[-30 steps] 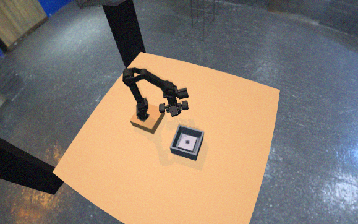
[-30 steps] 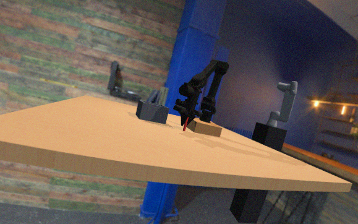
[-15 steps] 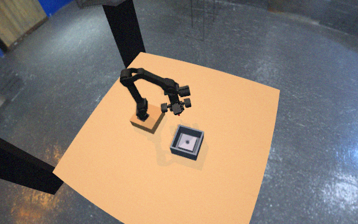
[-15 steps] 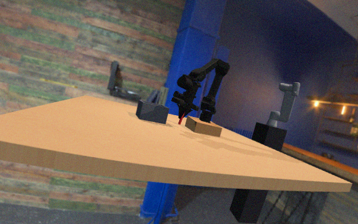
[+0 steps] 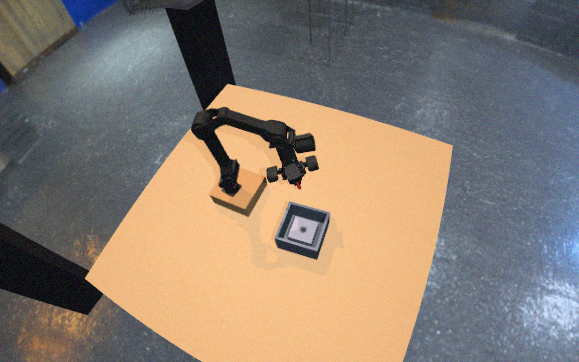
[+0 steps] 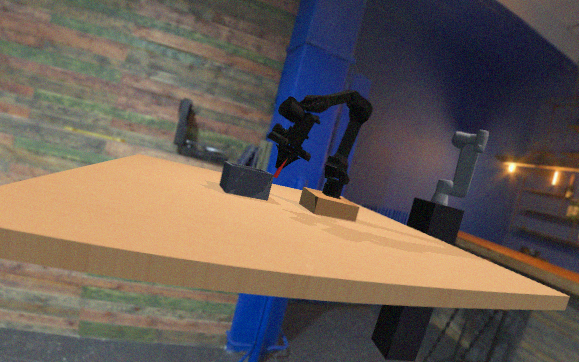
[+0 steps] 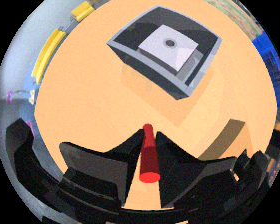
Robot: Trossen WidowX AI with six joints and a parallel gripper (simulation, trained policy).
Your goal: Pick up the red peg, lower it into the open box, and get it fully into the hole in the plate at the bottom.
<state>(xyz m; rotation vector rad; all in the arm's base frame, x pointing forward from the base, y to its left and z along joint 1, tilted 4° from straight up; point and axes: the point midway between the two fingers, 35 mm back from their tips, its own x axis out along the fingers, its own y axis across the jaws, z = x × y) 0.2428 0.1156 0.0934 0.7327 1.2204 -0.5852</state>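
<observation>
Right now my gripper tip is 9 cm short of the light grey plate, 13 cm to the left of it and 8 cm above it. Also, from my gripper tip: red peg (1 cm behind, 1 cm to the left, 1 cm above); grey box (9 cm ahead, 13 cm to the right, 10 cm below).
</observation>
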